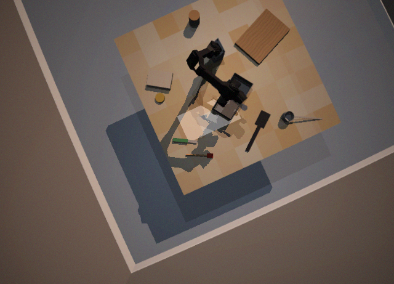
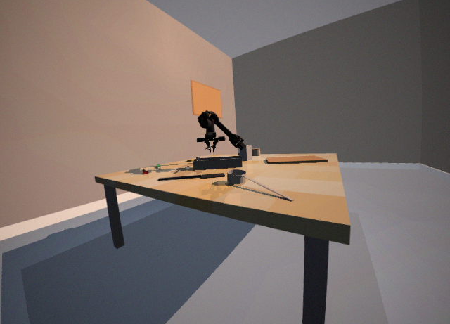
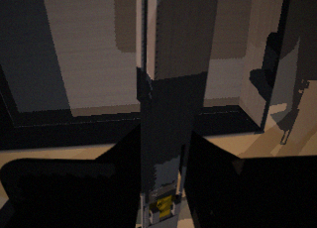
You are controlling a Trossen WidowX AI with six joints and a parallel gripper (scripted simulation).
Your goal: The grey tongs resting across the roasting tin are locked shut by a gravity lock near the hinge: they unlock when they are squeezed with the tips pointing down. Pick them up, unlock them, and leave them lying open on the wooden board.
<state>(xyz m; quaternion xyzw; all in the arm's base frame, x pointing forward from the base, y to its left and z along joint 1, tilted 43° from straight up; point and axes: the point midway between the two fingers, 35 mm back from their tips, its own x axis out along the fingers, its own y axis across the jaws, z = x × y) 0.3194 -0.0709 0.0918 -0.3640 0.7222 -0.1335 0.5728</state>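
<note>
My gripper tip is 26 cm past the wooden board, 49 cm to the right of it and 9 cm above it. Also, from my gripper tip: roasting tin (2 cm ahead, 5 cm to the left, 7 cm below); then yellow slider (3 cm behind, 1 cm to the right, 4 cm above); then black spatula (32 cm ahead, 10 cm to the left, 9 cm below).
</note>
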